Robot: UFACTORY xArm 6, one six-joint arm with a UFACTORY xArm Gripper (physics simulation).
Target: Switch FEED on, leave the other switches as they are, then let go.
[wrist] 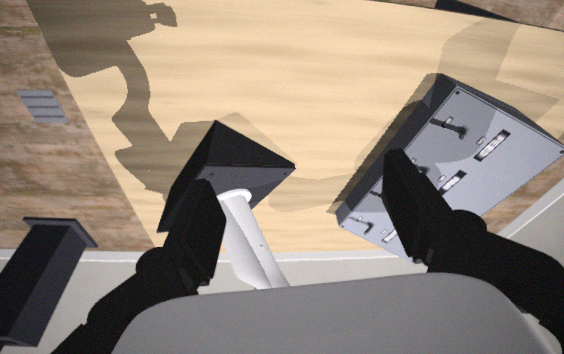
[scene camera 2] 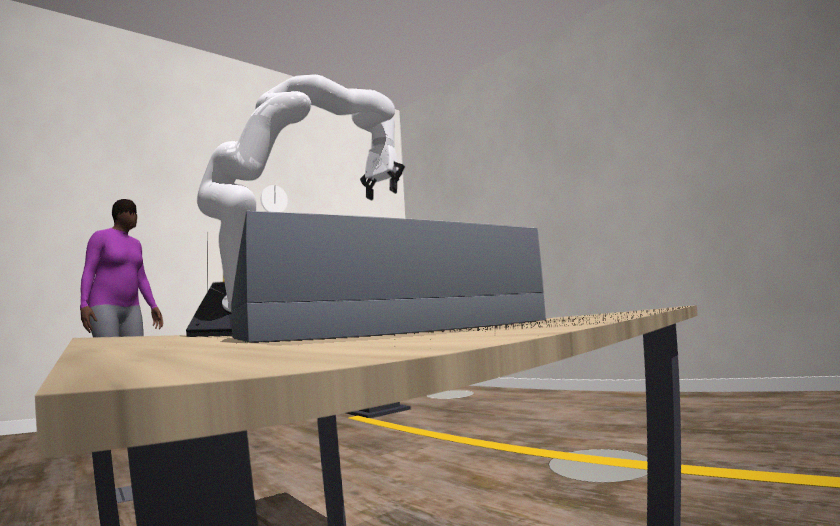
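Note:
The switch panel (scene camera 2: 396, 260) (wrist: 517, 172) is a long grey box on the table. In the scene view its plain back faces the camera, so its switches are hidden there. In the wrist view its pale face shows at the right, with small dark levers (wrist: 456, 130) and slotted fittings (wrist: 492, 145). Part of the face is behind a finger. I cannot read any label, tell which switch is FEED, or tell how the switches are set. My gripper (scene camera 2: 381, 193) (wrist: 297, 187) is open and empty, above the top edge of the panel in the scene view and apart from it.
The wooden table (scene camera 2: 154, 365) (wrist: 280, 60) carries the panel and the black wedge-shaped arm base (scene camera 2: 210, 312) (wrist: 252, 142). A person in a purple top (scene camera 2: 114, 266) stands beyond the table at the left. A yellow line (scene camera 2: 508, 447) runs along the floor.

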